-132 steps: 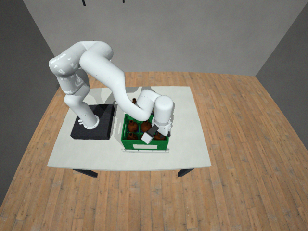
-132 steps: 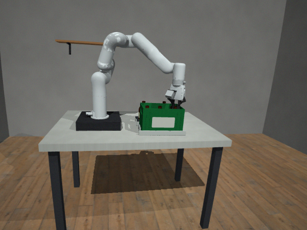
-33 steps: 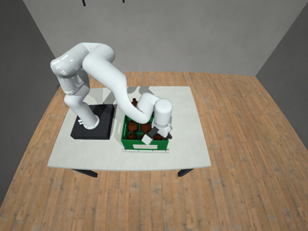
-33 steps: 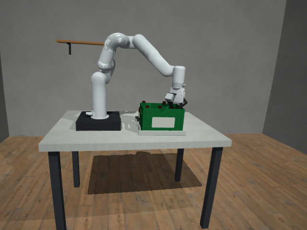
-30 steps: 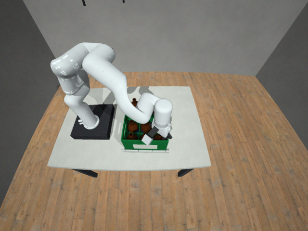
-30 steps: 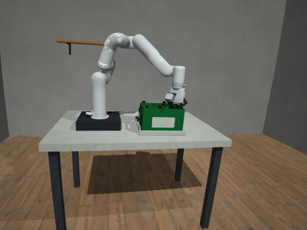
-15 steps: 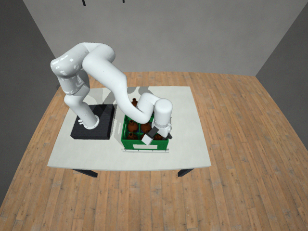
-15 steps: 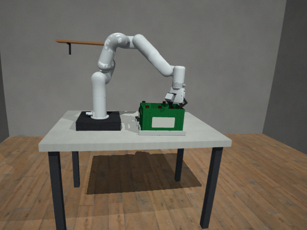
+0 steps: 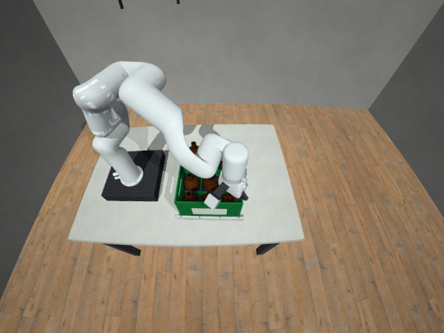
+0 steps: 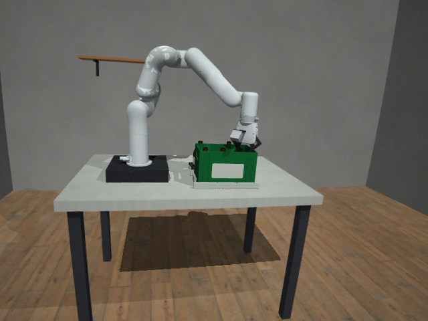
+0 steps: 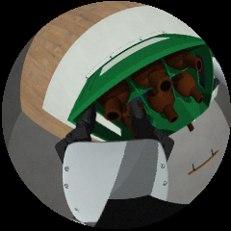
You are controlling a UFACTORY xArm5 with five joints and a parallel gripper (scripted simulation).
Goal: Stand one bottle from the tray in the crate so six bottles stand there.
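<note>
Now: the brown bottle 7 cm below my hand. Also, from my hand: green crate 8 cm below, 7 cm behind, 6 cm to the left; dark tray 30 cm to the left, 15 cm below, 2 cm behind.
</note>
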